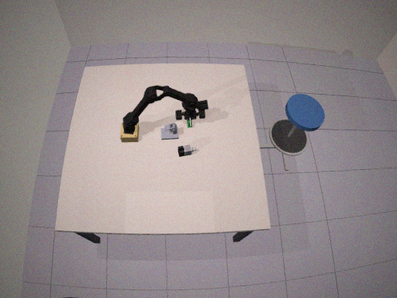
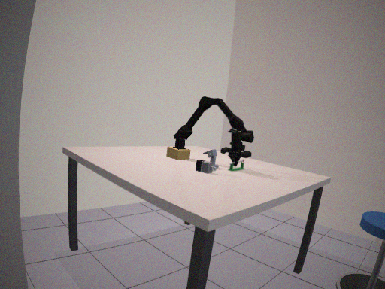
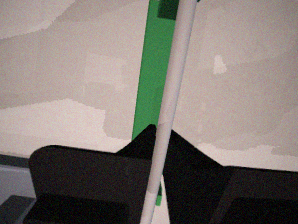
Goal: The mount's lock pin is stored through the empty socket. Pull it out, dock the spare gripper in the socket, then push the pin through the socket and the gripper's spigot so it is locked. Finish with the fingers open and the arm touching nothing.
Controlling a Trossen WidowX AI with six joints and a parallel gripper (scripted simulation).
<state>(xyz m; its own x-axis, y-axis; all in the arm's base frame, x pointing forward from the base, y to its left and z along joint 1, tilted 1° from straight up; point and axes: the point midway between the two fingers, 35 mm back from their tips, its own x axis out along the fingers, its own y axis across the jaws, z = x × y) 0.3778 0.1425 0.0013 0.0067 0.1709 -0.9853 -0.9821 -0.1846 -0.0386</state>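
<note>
Right now the green cradle is 10 mm behind my gripper tip and 20 mm to the left of it. The rest, counted from my gripper tip: spare gripper (10 mm ahead, 230 mm to the right); then socket (110 mm behind, 110 mm to the right, 30 mm above).
</note>
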